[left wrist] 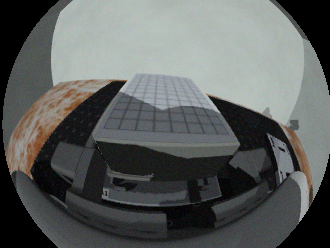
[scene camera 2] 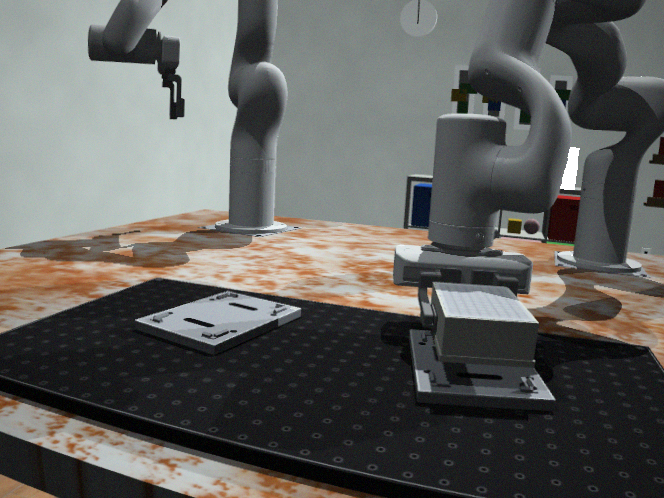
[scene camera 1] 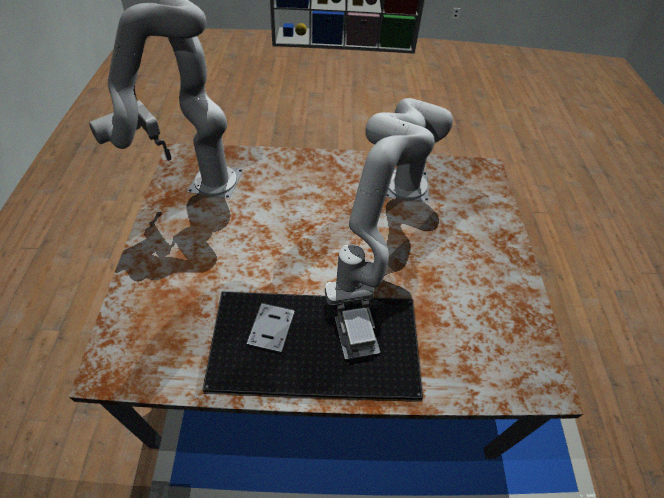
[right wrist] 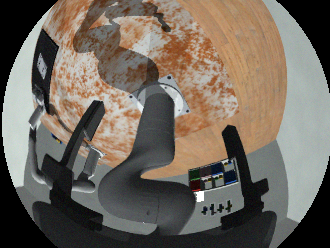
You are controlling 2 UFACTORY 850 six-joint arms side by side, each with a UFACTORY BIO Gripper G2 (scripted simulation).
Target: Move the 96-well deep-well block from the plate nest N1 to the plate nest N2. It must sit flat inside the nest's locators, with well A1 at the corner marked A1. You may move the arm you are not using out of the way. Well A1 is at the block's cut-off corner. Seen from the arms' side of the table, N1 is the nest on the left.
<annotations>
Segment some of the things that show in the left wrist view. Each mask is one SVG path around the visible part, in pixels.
My left gripper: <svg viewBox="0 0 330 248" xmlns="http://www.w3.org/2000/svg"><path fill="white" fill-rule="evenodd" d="M11 175L17 195L23 201L25 209L57 248L277 248L309 210L309 188L305 173L290 173L273 191L270 191L267 181L261 179L263 173L271 168L271 161L263 148L240 152L237 149L236 153L233 153L226 161L226 169L234 196L204 208L190 210L189 221L192 222L192 226L189 228L168 229L166 213L161 210L126 209L102 204L106 163L93 139L92 133L96 127L90 133L85 147L60 141L53 153L53 171L72 184L72 187L67 189L65 204L57 197L41 191L39 185L27 173L13 171Z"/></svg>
A white deep-well block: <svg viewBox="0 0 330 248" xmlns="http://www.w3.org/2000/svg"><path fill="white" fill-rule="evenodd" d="M134 72L130 79L126 81L124 87L114 96L112 103L108 105L92 133L102 157L104 157L106 164L108 164L106 175L117 177L117 179L140 181L186 181L209 179L209 177L216 176L218 169L233 156L233 153L237 151L241 144L237 140L236 135L234 135L232 128L226 123L224 116L221 115L216 105L213 104L213 101L209 99L208 95L202 91L200 85L192 77Z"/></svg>
</annotations>
